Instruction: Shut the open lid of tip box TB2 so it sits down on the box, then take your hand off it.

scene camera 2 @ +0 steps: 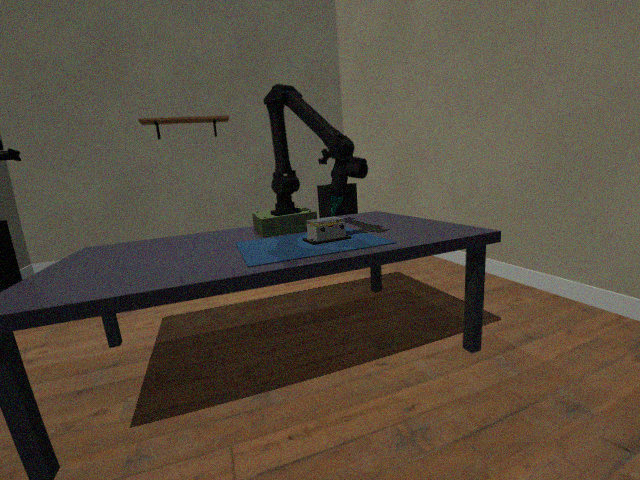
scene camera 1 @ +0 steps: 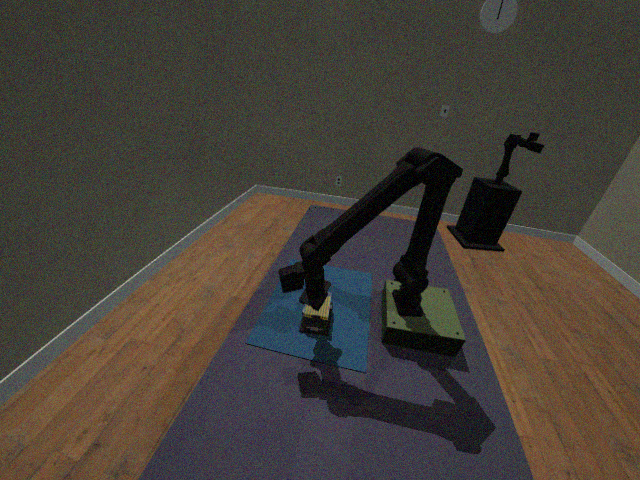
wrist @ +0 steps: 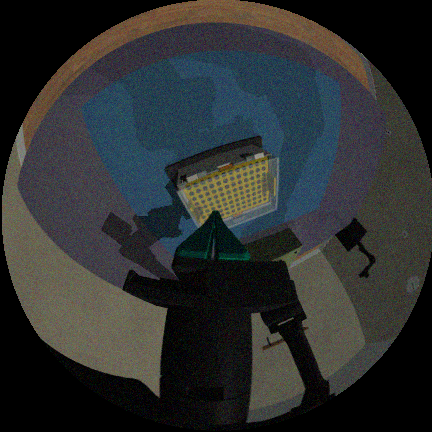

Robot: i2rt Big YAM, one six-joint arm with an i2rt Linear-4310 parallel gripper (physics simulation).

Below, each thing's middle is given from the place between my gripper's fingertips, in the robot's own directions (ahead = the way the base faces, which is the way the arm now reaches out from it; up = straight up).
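Scene:
Lid [wrist: 242, 191]: my hand 10 mm past it, 30 mm to the left of it, 20 mm above it.

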